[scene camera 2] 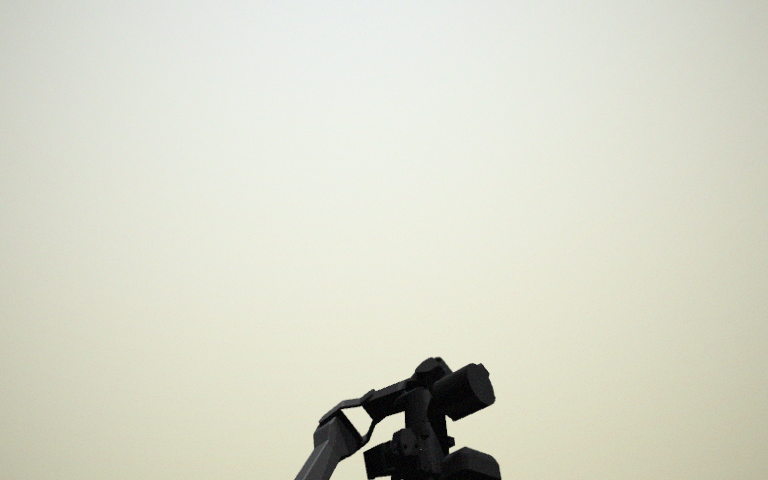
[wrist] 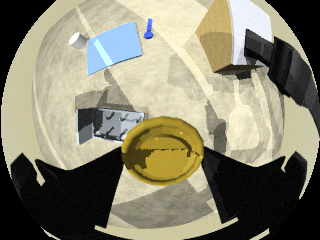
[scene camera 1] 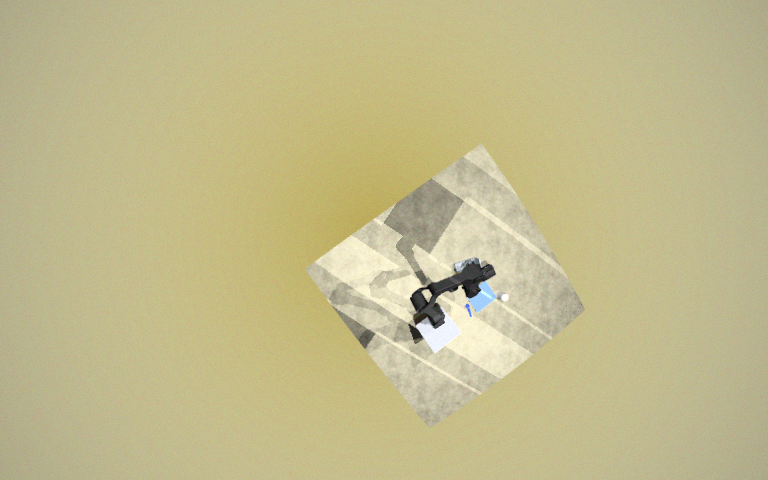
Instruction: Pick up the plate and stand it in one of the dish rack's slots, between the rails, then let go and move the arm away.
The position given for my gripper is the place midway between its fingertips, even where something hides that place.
Observation:
My gripper [wrist: 162, 151] holds a yellow plate [wrist: 164, 150]. I also see a grey dish rack [wrist: 108, 124].
Scene camera 2 does not show the yellow plate: it is out of frame. Scene camera 2 does not show the grey dish rack: it is out of frame.

